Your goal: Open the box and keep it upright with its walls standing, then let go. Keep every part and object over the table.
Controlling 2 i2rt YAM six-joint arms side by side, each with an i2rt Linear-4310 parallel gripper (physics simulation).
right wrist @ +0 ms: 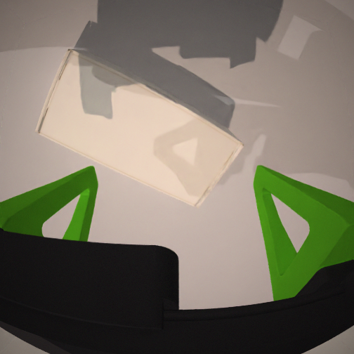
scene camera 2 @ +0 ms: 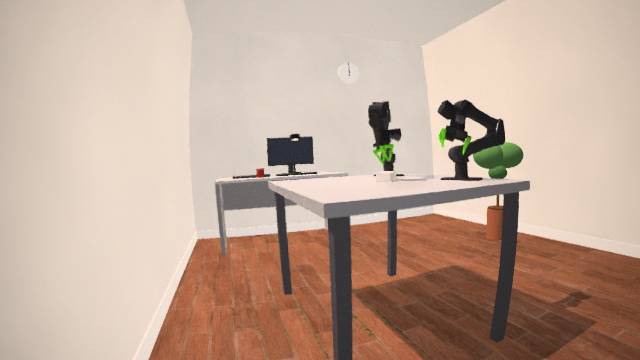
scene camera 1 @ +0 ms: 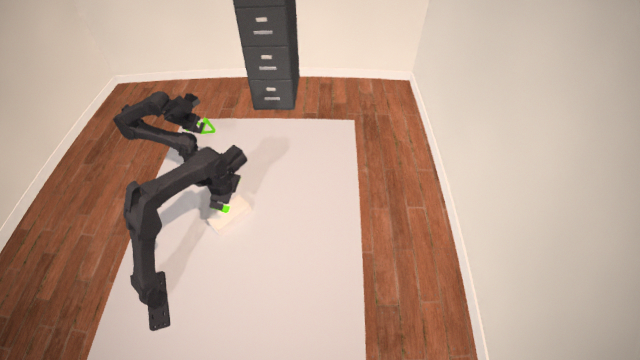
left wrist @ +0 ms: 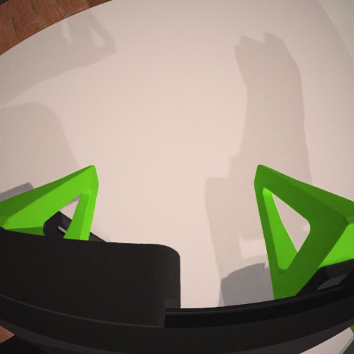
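Where they show: left gripper, between the fingertips: (scene camera 2: 453,150) (scene camera 1: 209,130); right gripper, between the fingertips: (scene camera 2: 385,162) (scene camera 1: 229,200); left arm's base, origin of its link: (scene camera 2: 461,179); right arm's base, origin of its link: (scene camera 1: 158,300).
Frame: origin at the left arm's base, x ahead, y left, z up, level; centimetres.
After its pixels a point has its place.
Note:
A small cream box (scene camera 1: 232,216) {x 12.8, y -38.5, z 4.2 cm} (scene camera 2: 385,176) {x 18.2, y -31.6, z 2.5 cm} (right wrist: 135,125) stands on the white table (scene camera 1: 300,280) {x 28.6, y -68.8, z 0.0 cm} (scene camera 2: 320,192) {x 62.2, y -25.9, z 0.0 cm}. Its top looks flat and closed, with thin seams along the short edges, and it lies slantwise in the right wrist view. No raised flap shows. My right gripper (scene camera 1: 231,199) {x 13.6, y -34.6, z 9.1 cm} (scene camera 2: 384,159) {x 13.6, y -34.6, z 9.1 cm} (right wrist: 175,174) is open and empty, above the box and apart from it. My left gripper (scene camera 1: 202,128) {x 12.2, y 1.9, z 13.2 cm} (scene camera 2: 453,149) {x 12.2, y 1.9, z 13.2 cm} (left wrist: 175,173) is open and empty, raised over the table's far left corner in scene camera 1. The box does not show in the left wrist view.
A dark filing cabinet (scene camera 1: 270,65) stands behind the table in scene camera 1. A desk with a monitor (scene camera 2: 290,151) and a red cup (scene camera 2: 260,172), and a potted plant (scene camera 2: 494,222), stand away from the table. Arm shadows fall across the table top.

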